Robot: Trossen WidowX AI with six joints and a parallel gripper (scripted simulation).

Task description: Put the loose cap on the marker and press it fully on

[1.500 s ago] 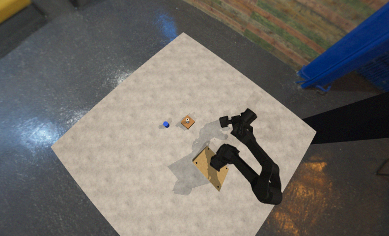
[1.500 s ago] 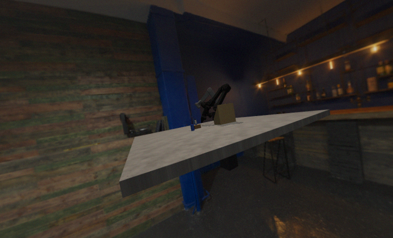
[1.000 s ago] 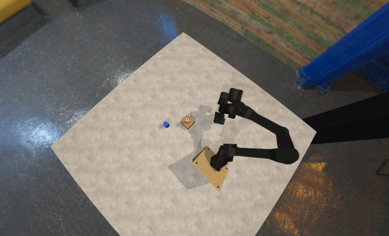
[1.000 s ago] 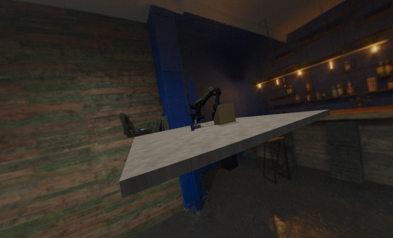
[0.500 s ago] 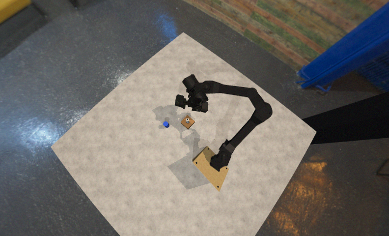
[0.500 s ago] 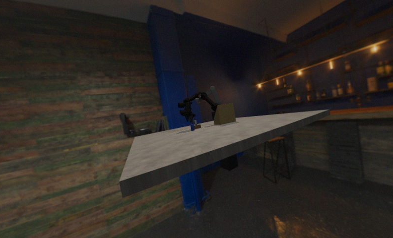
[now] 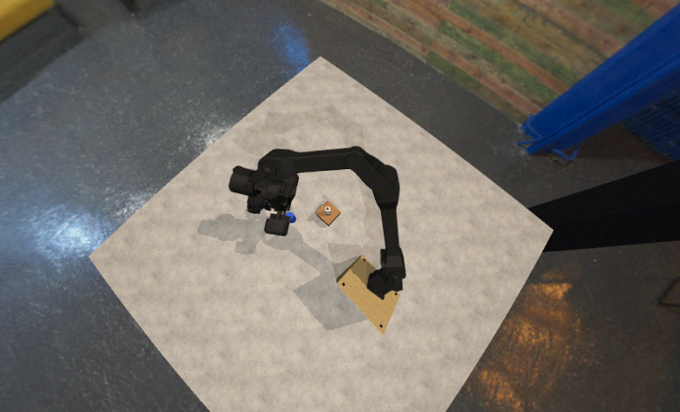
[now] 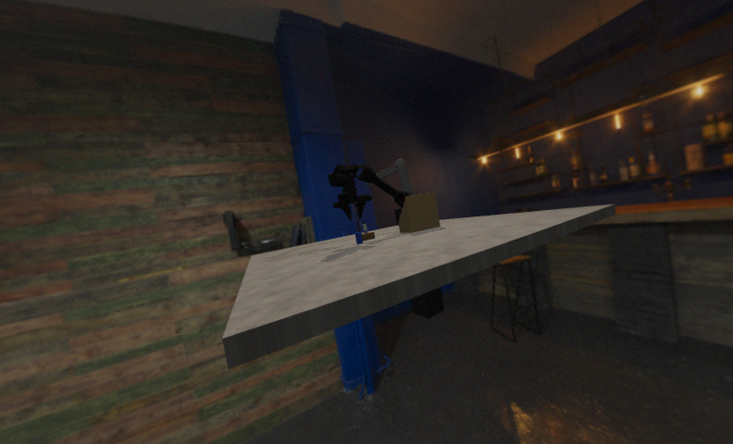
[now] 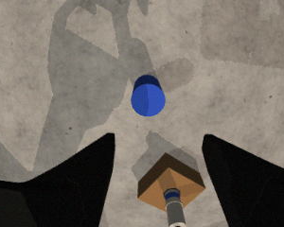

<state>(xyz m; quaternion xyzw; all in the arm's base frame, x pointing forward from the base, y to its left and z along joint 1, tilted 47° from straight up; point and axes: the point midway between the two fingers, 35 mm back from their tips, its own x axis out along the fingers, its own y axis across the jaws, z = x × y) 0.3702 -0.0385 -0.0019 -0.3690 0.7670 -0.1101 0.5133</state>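
Now: the blue cap 1 cm to the left of my gripper tip and 9 cm below it. From my gripper tip the other things lie so: brown block (10 cm behind, 9 cm to the right, 10 cm below); holder corner (10 cm behind, 9 cm to the right, 8 cm below).
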